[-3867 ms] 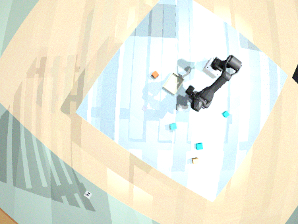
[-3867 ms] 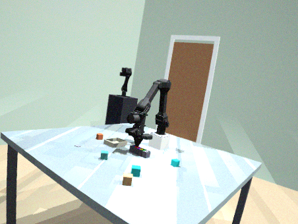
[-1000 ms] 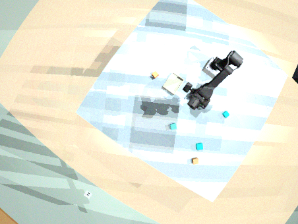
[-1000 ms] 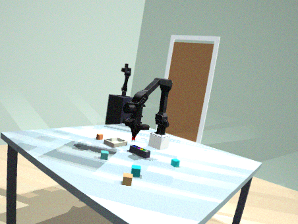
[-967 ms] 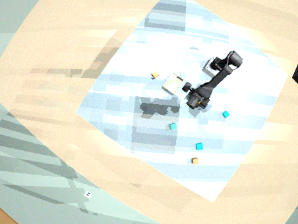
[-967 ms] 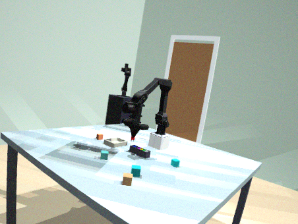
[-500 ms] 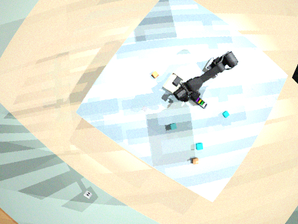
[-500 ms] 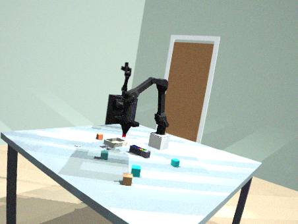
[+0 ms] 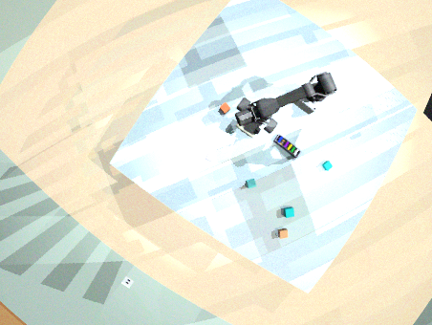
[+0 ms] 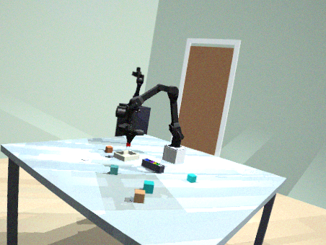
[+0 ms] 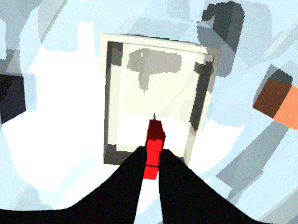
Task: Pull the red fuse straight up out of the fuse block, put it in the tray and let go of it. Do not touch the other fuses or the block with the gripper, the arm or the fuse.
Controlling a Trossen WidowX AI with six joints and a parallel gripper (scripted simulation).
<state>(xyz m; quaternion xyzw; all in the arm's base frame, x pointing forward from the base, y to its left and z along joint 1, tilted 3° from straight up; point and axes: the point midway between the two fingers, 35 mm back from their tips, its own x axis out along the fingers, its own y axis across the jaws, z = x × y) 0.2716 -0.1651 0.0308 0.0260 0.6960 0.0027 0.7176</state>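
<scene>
The tray lies 9 cm below my gripper tip. From my gripper tip the other things lie so: red fuse (1 cm below).
</scene>
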